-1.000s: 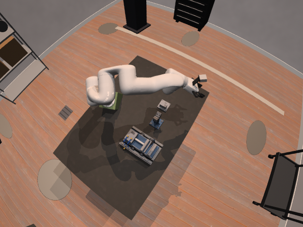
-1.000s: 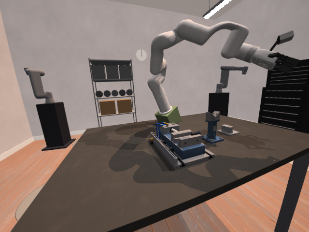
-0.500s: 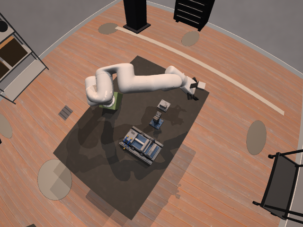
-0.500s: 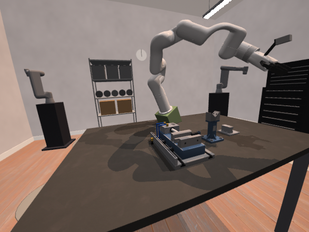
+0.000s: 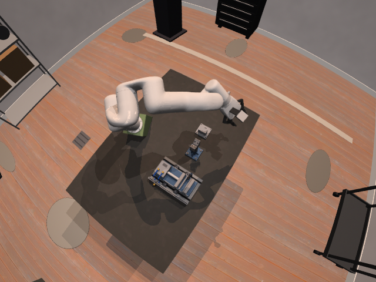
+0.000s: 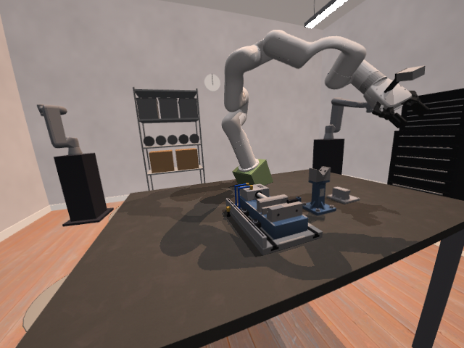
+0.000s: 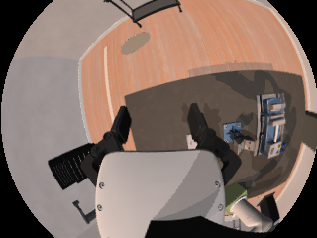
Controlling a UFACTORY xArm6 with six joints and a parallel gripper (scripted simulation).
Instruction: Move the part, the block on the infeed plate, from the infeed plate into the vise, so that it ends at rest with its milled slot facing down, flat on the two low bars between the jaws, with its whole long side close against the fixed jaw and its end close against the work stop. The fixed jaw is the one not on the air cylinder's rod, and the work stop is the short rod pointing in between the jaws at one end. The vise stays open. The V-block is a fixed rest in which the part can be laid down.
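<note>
Right now my hand is 30 cm above the part, 18 cm past it and 6 cm to the left of it. From my hand the other things lie so: air cylinder (46 cm to the right, 25 cm below, 19 cm behind); grey rail (54 cm to the right, 29 cm below, 8 cm behind).
</note>
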